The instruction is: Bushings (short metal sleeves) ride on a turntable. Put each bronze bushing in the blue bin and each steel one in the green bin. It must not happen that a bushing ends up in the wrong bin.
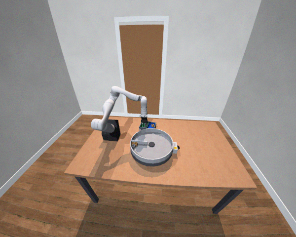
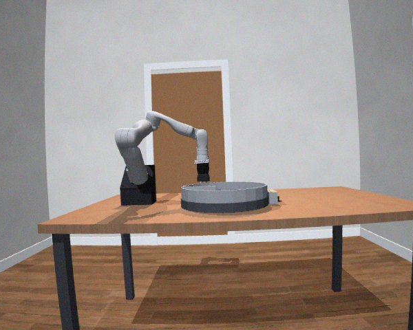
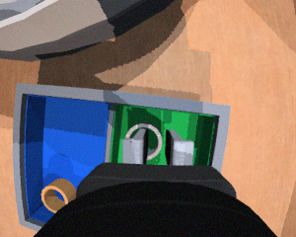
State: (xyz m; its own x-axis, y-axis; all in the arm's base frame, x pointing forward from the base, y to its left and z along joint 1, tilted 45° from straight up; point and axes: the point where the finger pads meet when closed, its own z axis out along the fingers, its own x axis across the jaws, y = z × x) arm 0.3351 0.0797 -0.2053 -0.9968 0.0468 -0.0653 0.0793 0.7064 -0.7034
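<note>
Now: hand 4 cm short of the blue bin, 3 cm to the right of it and 2 cm above it. From my hand the other things lie so: grey turntable 31 cm to the right, 12 cm ahead, 1 cm above.
</note>
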